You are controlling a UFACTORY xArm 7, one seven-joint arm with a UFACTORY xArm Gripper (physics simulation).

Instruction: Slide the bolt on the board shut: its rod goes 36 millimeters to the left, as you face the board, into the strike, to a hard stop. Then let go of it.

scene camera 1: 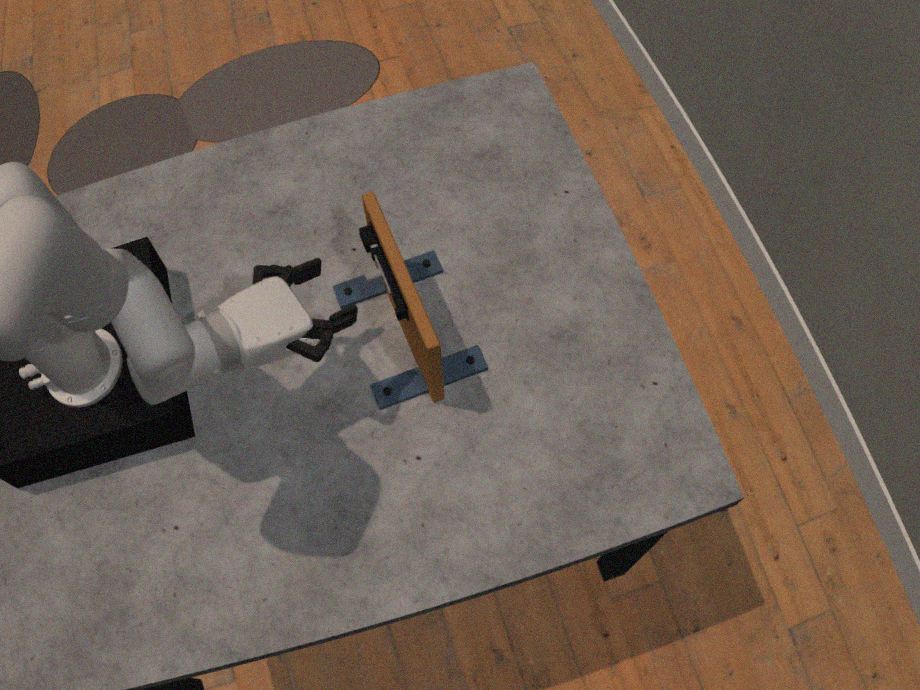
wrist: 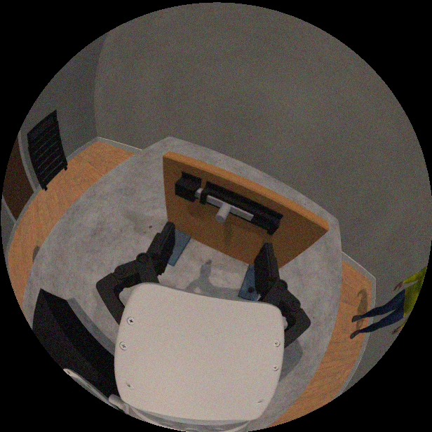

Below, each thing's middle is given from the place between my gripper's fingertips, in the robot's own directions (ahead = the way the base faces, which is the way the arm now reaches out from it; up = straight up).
The orange board (wrist: 299, 228) is 90 mm ahead of my hand, 70 mm below it and 10 mm to the right of it.
